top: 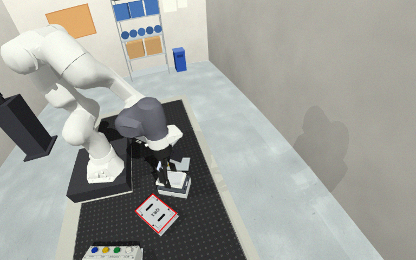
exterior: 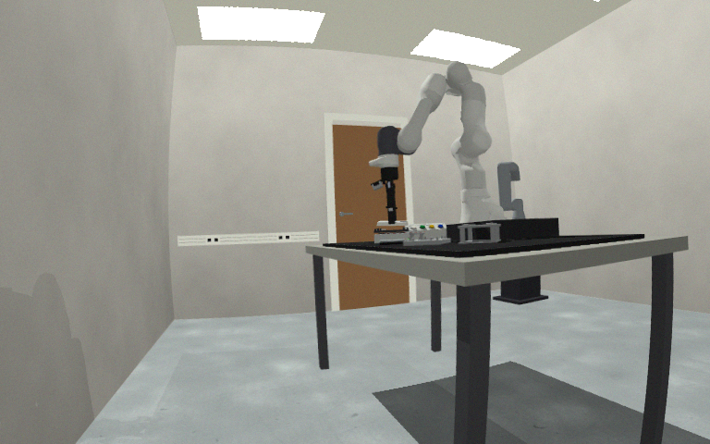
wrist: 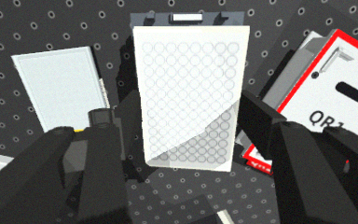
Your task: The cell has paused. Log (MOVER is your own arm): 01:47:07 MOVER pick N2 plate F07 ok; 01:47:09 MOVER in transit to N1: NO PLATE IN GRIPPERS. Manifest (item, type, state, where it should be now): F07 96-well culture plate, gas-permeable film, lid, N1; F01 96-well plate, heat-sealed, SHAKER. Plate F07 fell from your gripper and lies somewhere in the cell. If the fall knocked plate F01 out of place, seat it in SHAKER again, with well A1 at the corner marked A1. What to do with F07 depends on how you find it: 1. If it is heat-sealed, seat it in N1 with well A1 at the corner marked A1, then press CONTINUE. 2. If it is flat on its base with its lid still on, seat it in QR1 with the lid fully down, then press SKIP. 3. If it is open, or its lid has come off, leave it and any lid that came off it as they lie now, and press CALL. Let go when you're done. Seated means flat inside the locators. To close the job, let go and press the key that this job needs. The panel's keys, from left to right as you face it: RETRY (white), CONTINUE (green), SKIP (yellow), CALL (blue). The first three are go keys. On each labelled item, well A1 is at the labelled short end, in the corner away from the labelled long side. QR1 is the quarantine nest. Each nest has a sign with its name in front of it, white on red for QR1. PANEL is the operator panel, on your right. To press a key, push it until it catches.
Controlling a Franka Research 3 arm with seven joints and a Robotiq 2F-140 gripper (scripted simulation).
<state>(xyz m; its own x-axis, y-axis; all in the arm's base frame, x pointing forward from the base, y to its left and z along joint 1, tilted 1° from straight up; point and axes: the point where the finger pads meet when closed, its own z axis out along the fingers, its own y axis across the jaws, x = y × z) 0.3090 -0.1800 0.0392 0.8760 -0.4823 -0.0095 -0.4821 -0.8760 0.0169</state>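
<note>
My hand is 2 cm above the white 96-well plate. Also, from my hand: pale flat rectangular piece 5 cm ahead, 14 cm to the left, 9 cm below; white retry key 24 cm behind, 27 cm to the right, 4 cm below; green continue key 28 cm behind, 26 cm to the right, 4 cm below.
</note>
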